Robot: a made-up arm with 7 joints.
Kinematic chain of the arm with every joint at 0, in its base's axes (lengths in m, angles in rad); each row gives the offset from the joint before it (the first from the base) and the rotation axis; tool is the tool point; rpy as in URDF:
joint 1: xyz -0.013 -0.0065 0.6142 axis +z
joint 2: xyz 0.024 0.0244 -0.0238 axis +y
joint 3: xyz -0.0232 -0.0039 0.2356 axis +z
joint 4: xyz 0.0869 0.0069 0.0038 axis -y
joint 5: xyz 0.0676 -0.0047 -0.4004 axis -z
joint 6: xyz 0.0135 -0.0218 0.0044 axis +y
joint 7: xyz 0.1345 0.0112 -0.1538 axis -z
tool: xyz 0.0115 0.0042 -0.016 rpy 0 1.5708 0
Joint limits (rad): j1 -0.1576..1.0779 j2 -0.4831..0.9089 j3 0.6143..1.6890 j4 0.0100..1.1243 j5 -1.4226..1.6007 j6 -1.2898..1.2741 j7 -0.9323..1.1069
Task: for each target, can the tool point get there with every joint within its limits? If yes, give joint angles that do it. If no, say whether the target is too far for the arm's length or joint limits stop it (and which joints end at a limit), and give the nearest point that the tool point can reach.
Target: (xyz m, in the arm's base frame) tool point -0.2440 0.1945 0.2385
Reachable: yes | joints 0.8850 0.0596 1.4826 0.1310 0.1197 0.5070 -0.7071
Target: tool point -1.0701 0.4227 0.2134
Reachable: no: too far | nearest point -0.6358 0.2464 0.4997 | short by 0.549 m
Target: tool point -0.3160 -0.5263 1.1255
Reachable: no: joint limits stop it (at a limit: joint 1, joint 2, joint 3, joint 4, joint 5) | nearest point -0.3091 -0.1574 0.7149 | short by 0.552 m
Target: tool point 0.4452 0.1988 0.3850
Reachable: yes | joints 0.0549 0.6393 0.7330 0.8443 1.1223 -0.9038 0.6707
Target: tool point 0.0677 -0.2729 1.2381
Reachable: no: joint limits stop it (at a limit: joint 1, joint 2, joint 3, joint 4, joint 6) | nearest point 0.2942 0.0581 1.0236 | short by 0.455 m
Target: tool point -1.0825 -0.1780 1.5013
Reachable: no: too far | nearest point -0.6137 0.0880 0.8913 | short by 0.814 m
